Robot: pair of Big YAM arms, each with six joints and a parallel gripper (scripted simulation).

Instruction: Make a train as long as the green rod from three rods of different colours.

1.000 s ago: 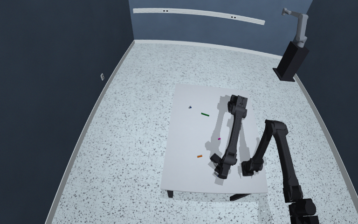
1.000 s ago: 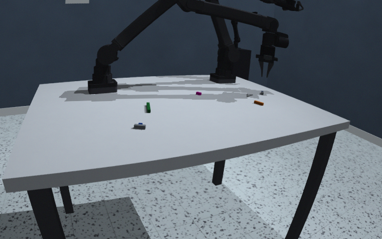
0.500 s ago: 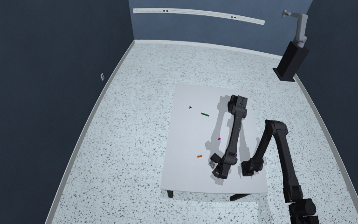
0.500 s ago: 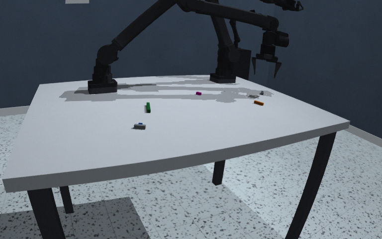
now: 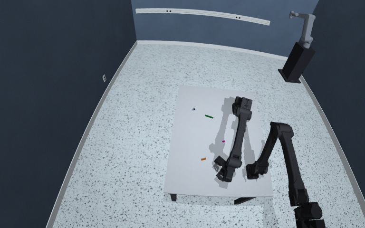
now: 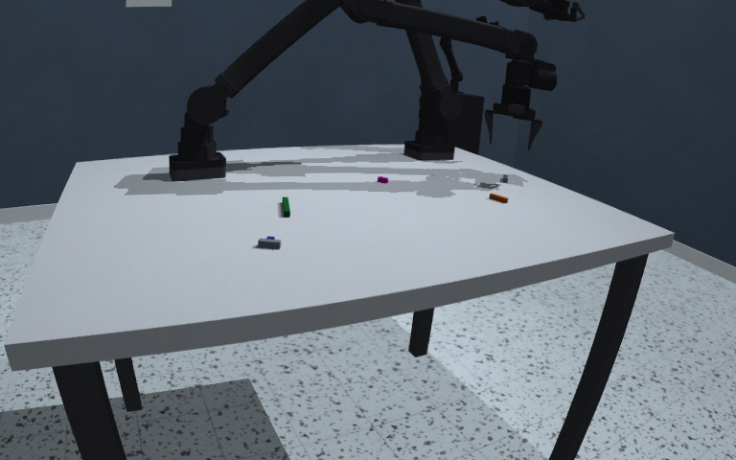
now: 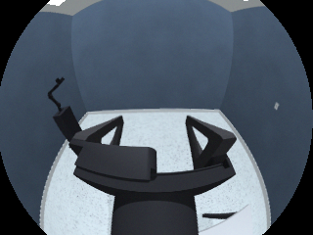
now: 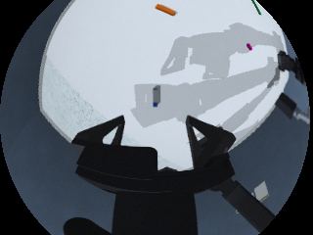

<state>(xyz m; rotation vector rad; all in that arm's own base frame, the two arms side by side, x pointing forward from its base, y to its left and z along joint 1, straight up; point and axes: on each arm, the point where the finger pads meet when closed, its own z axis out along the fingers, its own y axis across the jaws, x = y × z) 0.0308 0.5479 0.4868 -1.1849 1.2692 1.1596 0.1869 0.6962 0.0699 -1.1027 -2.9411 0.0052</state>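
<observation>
My right gripper is now 12 cm short of the orange rod, 16 cm to the left of it and 9 cm above it. From my right hand the other things lie so: magenta rod: 7 cm behind, 32 cm to the right, 9 cm below; green rod: 3 cm ahead, 59 cm to the right, 9 cm below.
</observation>
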